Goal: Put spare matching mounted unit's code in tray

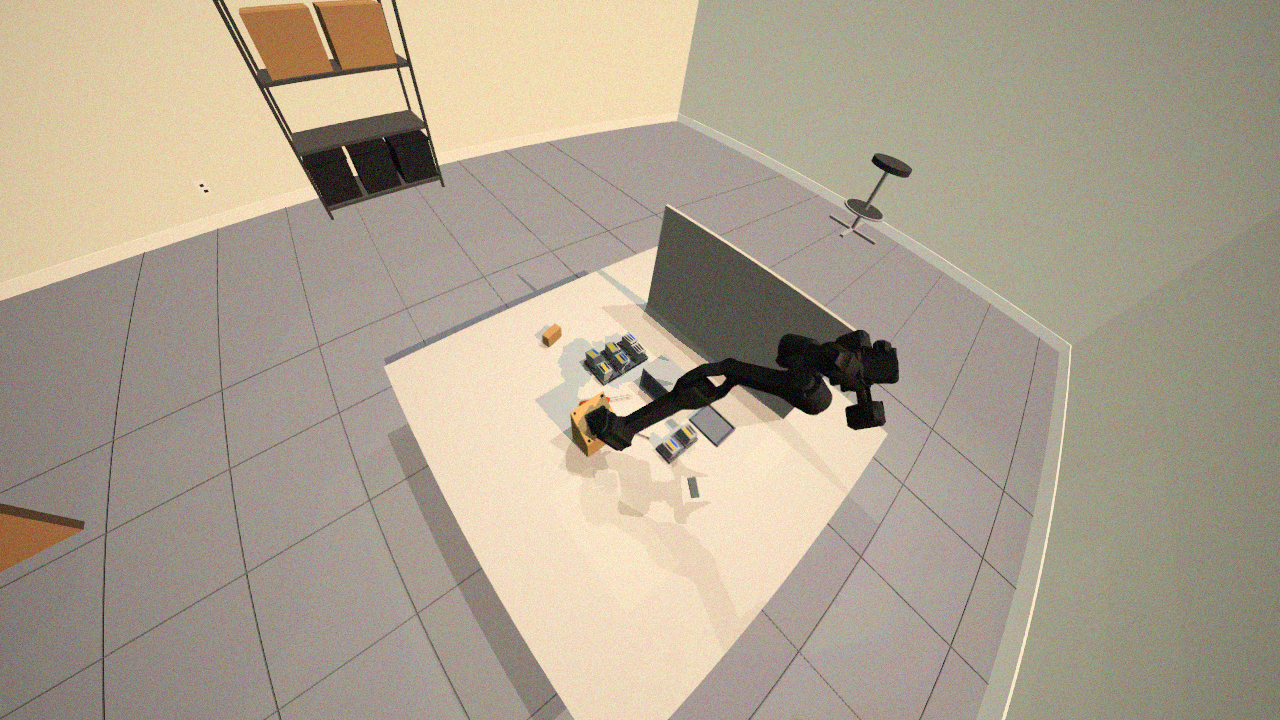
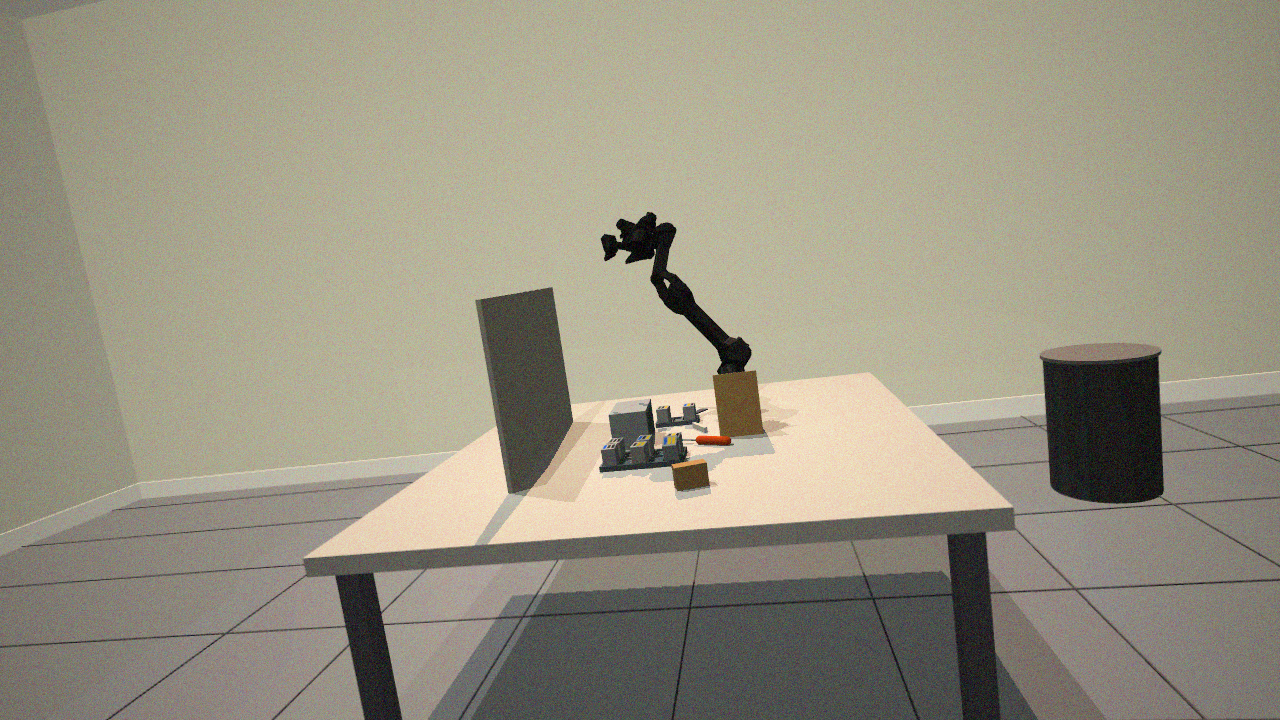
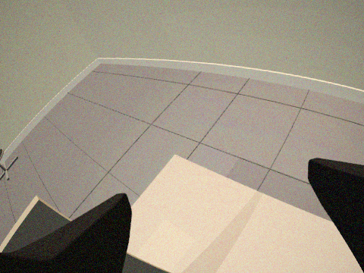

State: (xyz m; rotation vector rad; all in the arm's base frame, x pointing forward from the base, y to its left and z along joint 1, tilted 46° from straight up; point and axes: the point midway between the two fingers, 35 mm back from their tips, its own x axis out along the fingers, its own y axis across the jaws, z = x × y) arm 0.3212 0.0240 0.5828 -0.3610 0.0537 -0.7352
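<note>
Now: the grey spare block 22 cm behind my gripper tip, 26 cm to the left of it and 46 cm below it. From my gripper tip the other things lie so: small orange box (30 cm behind, 84 cm to the left, 48 cm below); grey panel (17 cm ahead, 45 cm to the left, 28 cm below); grey tray (4 cm behind, 24 cm to the left, 50 cm below).
</note>
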